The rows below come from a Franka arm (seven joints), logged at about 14 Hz.
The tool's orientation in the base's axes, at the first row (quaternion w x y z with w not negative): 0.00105 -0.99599 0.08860 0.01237
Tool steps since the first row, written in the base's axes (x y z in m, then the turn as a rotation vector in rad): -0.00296 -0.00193 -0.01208 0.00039 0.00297 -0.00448; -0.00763 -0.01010 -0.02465 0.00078 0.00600 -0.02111; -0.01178 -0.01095 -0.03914 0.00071 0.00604 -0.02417; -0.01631 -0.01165 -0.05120 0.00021 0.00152 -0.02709; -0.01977 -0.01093 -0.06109 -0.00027 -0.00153 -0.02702; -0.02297 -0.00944 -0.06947 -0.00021 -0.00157 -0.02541; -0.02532 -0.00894 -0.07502 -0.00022 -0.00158 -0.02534; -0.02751 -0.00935 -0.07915 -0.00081 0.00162 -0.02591; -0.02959 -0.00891 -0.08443 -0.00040 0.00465 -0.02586
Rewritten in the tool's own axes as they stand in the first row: -0.00227 0.00242 0.01214 -0.00003 -0.00299 0.00448; -0.00511 0.01129 0.02479 0.00023 -0.00605 0.02111; -0.00869 0.01285 0.03937 0.00023 -0.00607 0.02417; -0.01272 0.01434 0.05153 0.00061 -0.00154 0.02708; -0.01601 0.01424 0.06151 0.00068 0.00155 0.02701; -0.01921 0.01334 0.06997 0.00070 0.00158 0.02540; -0.02147 0.01326 0.07558 0.00069 0.00159 0.02533; -0.02345 0.01405 0.07976 -0.00044 -0.00145 0.02593; -0.02545 0.01398 0.08509 -0.00057 -0.00451 0.02588
